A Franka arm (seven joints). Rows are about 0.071 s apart.
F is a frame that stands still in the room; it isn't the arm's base.
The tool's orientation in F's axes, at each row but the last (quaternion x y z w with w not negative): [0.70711, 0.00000, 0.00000, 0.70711]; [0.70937, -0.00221, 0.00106, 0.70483]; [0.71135, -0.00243, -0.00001, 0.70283]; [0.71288, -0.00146, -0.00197, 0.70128]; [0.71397, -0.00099, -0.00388, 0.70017]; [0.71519, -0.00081, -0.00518, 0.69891]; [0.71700, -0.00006, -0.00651, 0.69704]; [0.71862, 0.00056, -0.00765, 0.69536]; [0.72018, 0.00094, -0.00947, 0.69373]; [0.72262, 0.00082, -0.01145, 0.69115]
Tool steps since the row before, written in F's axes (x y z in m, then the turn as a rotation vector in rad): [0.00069, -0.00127, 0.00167, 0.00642, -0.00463, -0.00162]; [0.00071, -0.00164, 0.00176, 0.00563, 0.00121, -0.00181]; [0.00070, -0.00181, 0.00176, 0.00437, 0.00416, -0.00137]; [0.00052, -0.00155, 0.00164, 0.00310, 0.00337, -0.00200]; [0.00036, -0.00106, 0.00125, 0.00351, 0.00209, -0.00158]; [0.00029, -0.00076, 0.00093, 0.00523, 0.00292, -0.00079]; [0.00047, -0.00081, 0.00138, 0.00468, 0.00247, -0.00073]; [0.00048, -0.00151, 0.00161, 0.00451, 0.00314, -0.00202]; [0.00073, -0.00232, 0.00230, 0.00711, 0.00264, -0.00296]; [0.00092, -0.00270, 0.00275, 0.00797, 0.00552, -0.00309]
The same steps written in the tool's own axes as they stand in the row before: [0.00069, 0.00167, 0.00127, 0.00642, -0.00162, 0.00463]; [0.00072, 0.00177, 0.00163, 0.00562, -0.00184, -0.00121]; [0.00071, 0.00178, 0.00179, 0.00435, -0.00144, -0.00416]; [0.00053, 0.00167, 0.00152, 0.00309, -0.00205, -0.00335]; [0.00036, 0.00127, 0.00103, 0.00350, -0.00161, -0.00208]; [0.00029, 0.00095, 0.00074, 0.00521, -0.00083, -0.00295]; [0.00046, 0.00141, 0.00077, 0.00466, -0.00076, -0.00249]; [0.00048, 0.00166, 0.00145, 0.00450, -0.00207, -0.00312]; [0.00072, 0.00240, 0.00222, 0.00712, -0.00295, -0.00262]; [0.00091, 0.00288, 0.00256, 0.00794, -0.00320, -0.00550]
